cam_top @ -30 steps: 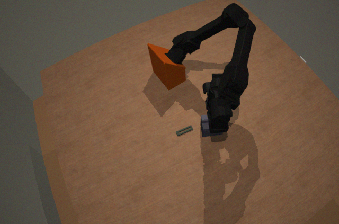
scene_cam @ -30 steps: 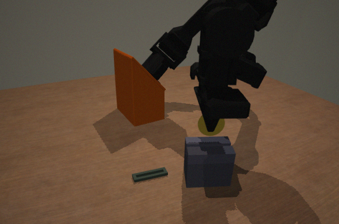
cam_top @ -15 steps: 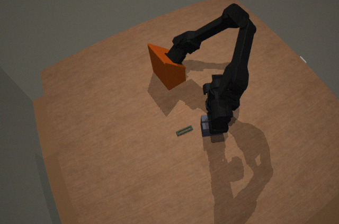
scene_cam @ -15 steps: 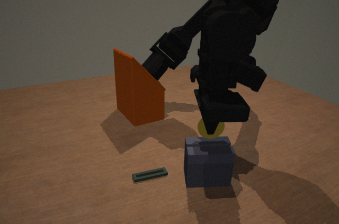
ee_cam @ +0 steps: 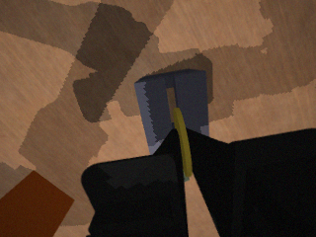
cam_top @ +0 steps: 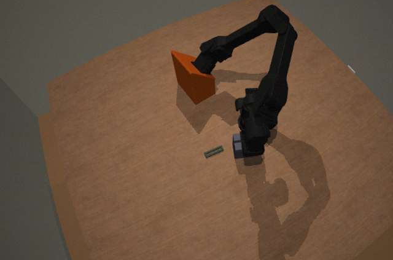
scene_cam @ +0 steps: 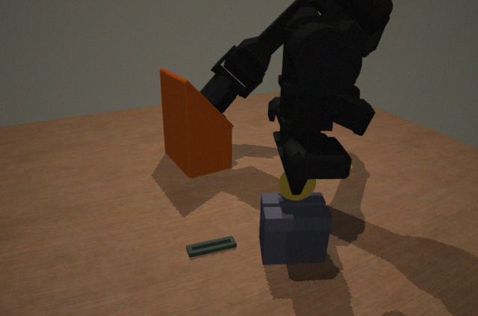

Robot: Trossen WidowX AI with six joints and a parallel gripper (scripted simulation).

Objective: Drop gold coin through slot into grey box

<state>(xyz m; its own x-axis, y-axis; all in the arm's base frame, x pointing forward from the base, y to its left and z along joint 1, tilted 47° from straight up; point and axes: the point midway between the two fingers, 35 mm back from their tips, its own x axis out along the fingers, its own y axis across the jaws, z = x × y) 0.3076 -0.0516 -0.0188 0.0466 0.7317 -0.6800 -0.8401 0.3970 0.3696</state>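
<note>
My gripper tip is now 10 mm below the coin.
</note>
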